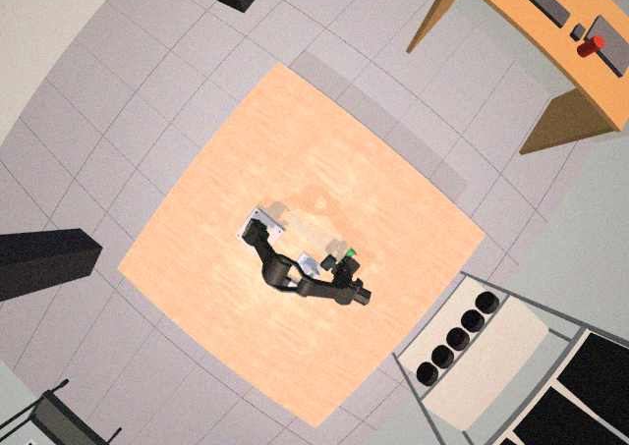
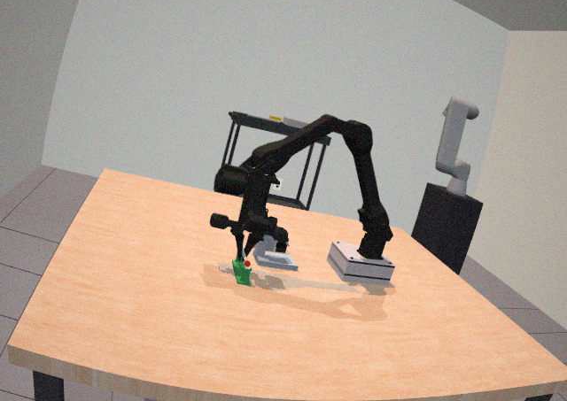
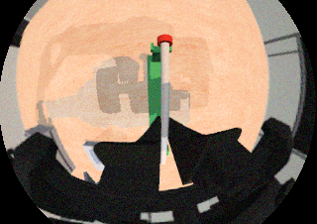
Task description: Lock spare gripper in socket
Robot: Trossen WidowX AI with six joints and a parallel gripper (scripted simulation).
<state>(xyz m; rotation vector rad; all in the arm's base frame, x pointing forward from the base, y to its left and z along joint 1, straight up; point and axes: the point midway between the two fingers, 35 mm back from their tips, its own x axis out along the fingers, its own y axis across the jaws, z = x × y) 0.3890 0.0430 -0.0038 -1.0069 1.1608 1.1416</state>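
Now: gripper tip 2 cm to the right of the green cradle. Also, from my gripper tip: grey mount 10 cm behind, 8 cm to the right, 3 cm above; spare gripper 20 cm to the right, 13 cm behind.
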